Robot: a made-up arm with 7 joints. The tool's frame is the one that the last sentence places. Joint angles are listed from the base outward.
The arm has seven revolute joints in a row. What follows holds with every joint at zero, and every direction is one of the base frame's.
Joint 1 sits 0.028 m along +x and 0.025 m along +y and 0.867 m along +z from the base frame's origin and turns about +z.
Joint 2 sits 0.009 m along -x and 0.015 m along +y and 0.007 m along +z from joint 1 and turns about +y.
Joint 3 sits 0.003 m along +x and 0.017 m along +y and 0.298 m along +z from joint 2 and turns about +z.
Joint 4 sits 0.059 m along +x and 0.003 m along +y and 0.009 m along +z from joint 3 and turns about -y.
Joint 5 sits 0.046 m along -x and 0.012 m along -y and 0.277 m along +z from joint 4 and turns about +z.
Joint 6 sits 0.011 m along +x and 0.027 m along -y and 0.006 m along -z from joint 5 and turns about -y.
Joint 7 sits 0.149 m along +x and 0.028 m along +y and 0.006 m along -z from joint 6 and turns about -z.
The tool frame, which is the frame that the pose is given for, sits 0.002 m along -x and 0.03 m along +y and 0.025 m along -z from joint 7; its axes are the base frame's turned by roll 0.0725, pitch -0.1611 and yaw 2.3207 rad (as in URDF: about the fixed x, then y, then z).
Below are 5 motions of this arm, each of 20 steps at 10 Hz.
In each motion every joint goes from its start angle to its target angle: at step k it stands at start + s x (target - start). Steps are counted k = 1, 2, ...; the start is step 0. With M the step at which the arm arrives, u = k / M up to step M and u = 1 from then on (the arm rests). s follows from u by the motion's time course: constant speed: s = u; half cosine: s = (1 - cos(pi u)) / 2; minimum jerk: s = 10 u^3 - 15 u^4 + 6 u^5.
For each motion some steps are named. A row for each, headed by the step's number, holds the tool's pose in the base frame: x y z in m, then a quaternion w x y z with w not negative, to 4 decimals.
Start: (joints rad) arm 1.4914 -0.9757 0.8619 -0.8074 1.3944 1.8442 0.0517
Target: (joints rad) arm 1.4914 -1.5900 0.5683 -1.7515 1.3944 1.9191 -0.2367
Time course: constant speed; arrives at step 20
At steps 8, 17, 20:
8: -0.3137 -0.3537 1.3531 0.8298 -0.1874 0.4478 -0.2754
17: -0.2960 -0.2968 1.2982 0.7746 -0.1136 0.5159 -0.3478
20: -0.2773 -0.2767 1.2810 0.7520 -0.0950 0.5397 -0.3663

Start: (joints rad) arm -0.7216 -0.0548 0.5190 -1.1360 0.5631 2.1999 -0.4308
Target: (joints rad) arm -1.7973 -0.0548 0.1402 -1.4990 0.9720 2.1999 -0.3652
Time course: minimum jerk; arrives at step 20
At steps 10, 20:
10: 0.2842 -0.2816 1.3962 0.5588 -0.4247 -0.2665 0.6606
20: -0.0023 -0.3993 1.3279 0.7737 -0.4693 -0.2350 0.3549

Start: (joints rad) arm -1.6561 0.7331 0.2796 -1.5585 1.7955 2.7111 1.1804
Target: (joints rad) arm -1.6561 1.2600 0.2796 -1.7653 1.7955 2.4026 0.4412
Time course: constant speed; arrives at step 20
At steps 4, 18, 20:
4: 0.0028 -0.5224 0.7503 0.4666 0.0534 -0.5638 -0.6793
18: 0.0498 -0.4097 0.5321 0.5904 0.1711 -0.5155 -0.5970
20: 0.0573 -0.3854 0.5072 0.6001 0.1889 -0.5142 -0.5829

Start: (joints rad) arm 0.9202 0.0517 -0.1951 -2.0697 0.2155 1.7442 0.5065
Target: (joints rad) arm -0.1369 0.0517 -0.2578 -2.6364 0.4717 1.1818 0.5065
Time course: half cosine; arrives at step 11
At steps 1, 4, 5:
1: 0.3378 0.3570 0.9768 0.3361 0.2726 0.1204 0.8935
4: 0.3723 0.2349 0.9047 0.4622 0.4021 0.1652 0.7729
5: 0.3685 0.1767 0.8741 0.5103 0.4710 0.1711 0.6989

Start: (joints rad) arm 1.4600 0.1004 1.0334 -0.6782 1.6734 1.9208 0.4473
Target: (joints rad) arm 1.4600 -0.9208 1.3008 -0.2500 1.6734 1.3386 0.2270
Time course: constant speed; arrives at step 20
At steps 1, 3, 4, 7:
1: -0.2007 0.2310 1.5601 0.5154 -0.8122 0.0975 -0.2553
3: -0.2042 0.1368 1.5840 0.5928 -0.7667 0.1023 -0.2243
4: -0.2055 0.0886 1.5909 0.6297 -0.7413 0.1036 -0.2082
7: -0.2068 -0.0570 1.5915 0.7314 -0.6553 0.1028 -0.1582

